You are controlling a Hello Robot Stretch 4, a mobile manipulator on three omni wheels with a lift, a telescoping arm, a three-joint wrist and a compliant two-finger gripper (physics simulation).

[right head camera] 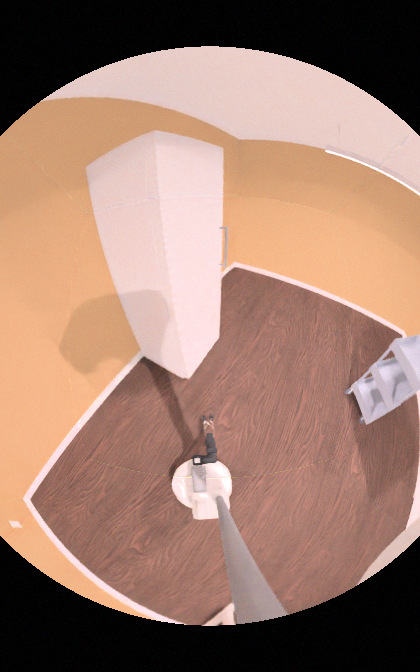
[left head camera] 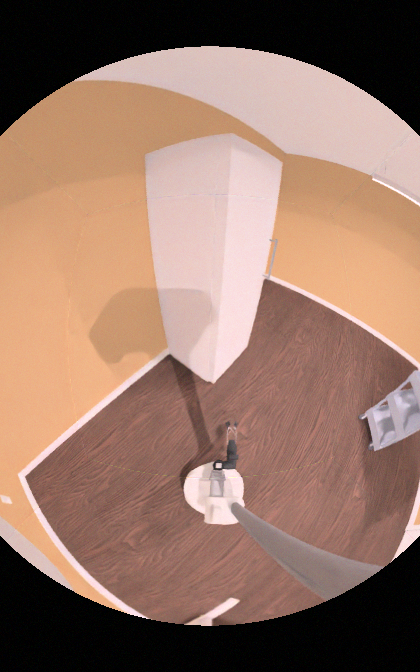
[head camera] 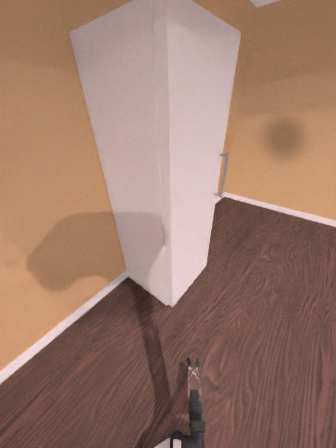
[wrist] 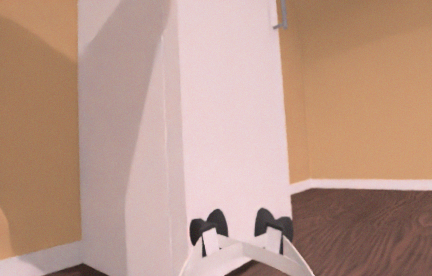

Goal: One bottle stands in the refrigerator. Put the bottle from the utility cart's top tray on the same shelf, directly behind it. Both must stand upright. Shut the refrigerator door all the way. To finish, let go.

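Frame: origin at the robot's base, x down, y left, z ahead, level; centimetres.
Seen in the pictures: gripper, fingertip midpoint: (head camera: 192, 357) (wrist: 240, 225).
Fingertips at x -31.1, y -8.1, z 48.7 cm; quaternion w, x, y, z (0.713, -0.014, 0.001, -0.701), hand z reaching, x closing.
Observation:
A point is followed by its place in that frame.
The white refrigerator (head camera: 194, 125) @[x -142.7, y -5.7, z 110.7 cm] (left head camera: 250, 240) (right head camera: 187, 240) (wrist: 225, 100) @[x -54.8, y -5.0, z 109.7 cm] stands in the corner. Its grey handle (head camera: 224, 175) @[x -108.0, y -31.0, z 136.4 cm] (left head camera: 273, 258) (right head camera: 226, 245) (wrist: 284, 12) @[x -96.0, y -31.0, z 136.4 cm] sticks out at the right edge of the right-hand face. A thin seam runs down near the front vertical corner; the inside is hidden. My gripper (head camera: 193, 362) @[x -31.1, y -8.1, z 48.7 cm] (left head camera: 231, 425) (right head camera: 208, 417) (wrist: 240, 225) @[x -31.1, y -8.1, z 48.7 cm] is part open and empty, low in front of the refrigerator and apart from it. The utility cart (left head camera: 400, 420) (right head camera: 382, 387) shows partly at the right edge of both side head views. Neither bottle shows.
My white base (left head camera: 192, 490) (right head camera: 181, 485) stands behind the gripper. Orange walls with white skirting meet behind the refrigerator. Dark wood floor lies between the refrigerator, my base and the cart. A pale object (left head camera: 220, 609) shows at the bottom edge in the left head view.

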